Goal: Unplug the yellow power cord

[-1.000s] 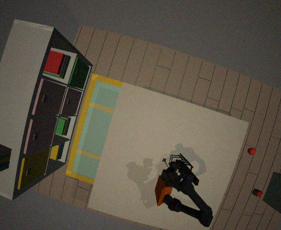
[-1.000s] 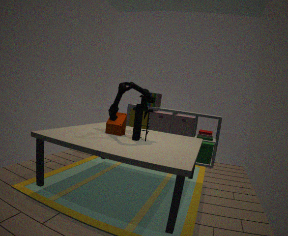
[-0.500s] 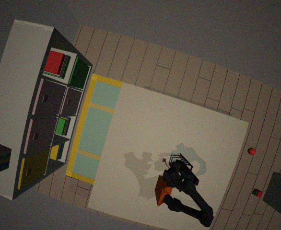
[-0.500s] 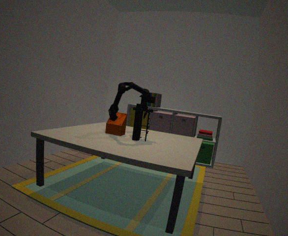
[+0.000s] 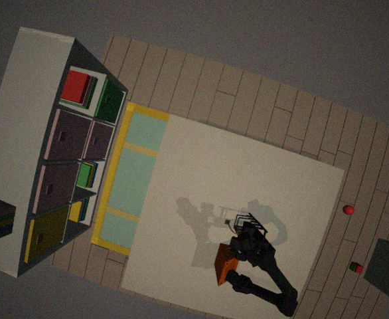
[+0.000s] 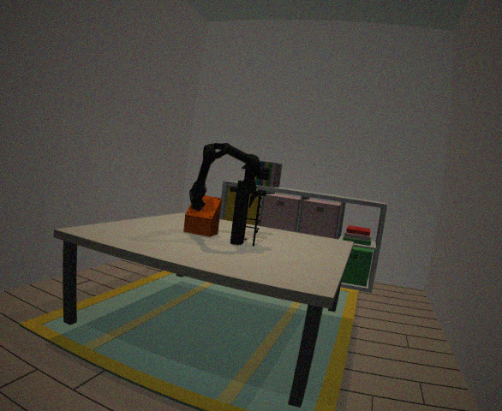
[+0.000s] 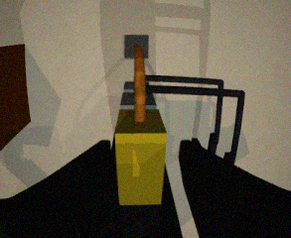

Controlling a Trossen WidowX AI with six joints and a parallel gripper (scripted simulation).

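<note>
The tall black column is 130 mm to the right of my gripper tip, 30 mm ahead of it and 20 mm below it.
</note>
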